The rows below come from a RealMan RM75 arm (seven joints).
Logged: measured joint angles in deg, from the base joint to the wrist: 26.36 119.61 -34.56 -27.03 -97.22 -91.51 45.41; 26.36 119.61 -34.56 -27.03 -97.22 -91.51 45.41; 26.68 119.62 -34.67 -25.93 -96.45 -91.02 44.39; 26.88 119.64 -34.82 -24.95 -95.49 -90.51 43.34; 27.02 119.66 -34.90 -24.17 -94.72 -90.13 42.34; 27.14 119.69 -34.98 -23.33 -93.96 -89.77 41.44; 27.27 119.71 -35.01 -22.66 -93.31 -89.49 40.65; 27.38 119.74 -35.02 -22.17 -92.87 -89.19 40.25; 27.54 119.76 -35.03 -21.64 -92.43 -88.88 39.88; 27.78 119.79 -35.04 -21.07 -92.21 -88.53 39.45; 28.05 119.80 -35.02 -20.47 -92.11 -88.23 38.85; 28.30 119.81 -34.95 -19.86 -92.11 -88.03 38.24; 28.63 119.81 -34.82 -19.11 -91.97 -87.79 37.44; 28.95 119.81 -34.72 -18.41 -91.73 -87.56 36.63; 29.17 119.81 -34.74 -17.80 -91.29 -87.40 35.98
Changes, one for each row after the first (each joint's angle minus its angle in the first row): 0.00 0.00 0.00 0.00 0.00 0.00 0.00; 0.32 0.01 -0.11 1.10 0.77 0.49 -1.02; 0.52 0.03 -0.26 2.08 1.73 1.00 -2.07; 0.66 0.05 -0.34 2.86 2.50 1.38 -3.07; 0.78 0.08 -0.42 3.70 3.26 1.74 -3.97; 0.91 0.10 -0.45 4.37 3.91 2.02 -4.76; 1.02 0.13 -0.46 4.86 4.35 2.32 -5.16; 1.18 0.15 -0.47 5.39 4.79 2.63 -5.53; 1.42 0.18 -0.48 5.96 5.01 2.98 -5.96; 1.69 0.19 -0.46 6.56 5.11 3.28 -6.56; 1.94 0.20 -0.39 7.17 5.11 3.48 -7.17; 2.27 0.20 -0.26 7.92 5.25 3.72 -7.97; 2.59 0.20 -0.16 8.62 5.49 3.95 -8.78; 2.81 0.20 -0.18 9.23 5.93 4.11 -9.43
